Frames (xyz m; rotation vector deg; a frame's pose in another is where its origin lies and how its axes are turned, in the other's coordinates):
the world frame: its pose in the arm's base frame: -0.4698 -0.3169 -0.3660 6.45 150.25 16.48
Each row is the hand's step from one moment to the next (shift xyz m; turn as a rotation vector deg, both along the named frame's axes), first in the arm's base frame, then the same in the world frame.
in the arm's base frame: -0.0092 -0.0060 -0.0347 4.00 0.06 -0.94
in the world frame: 0.0235 -0.0139 0.0241 -3.05 -0.04 2.76
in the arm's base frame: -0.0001 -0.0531 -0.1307 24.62 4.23 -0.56
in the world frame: 0.0543 -0.0810 0.1020 -20.69 4.66 13.21
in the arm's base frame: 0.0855 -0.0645 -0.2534 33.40 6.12 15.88
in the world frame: 0.0355 -0.1172 0.2464 -35.81 10.42 3.77
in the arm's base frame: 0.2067 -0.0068 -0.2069 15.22 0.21 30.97
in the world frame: -0.0846 -0.0473 0.2760 -27.77 7.54 -19.04
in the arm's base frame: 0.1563 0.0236 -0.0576 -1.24 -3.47 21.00
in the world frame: -0.1065 0.0144 0.1295 -9.21 1.28 -19.19
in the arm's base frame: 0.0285 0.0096 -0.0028 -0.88 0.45 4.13
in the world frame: -0.0223 0.0095 0.0180 -1.11 1.34 -3.88
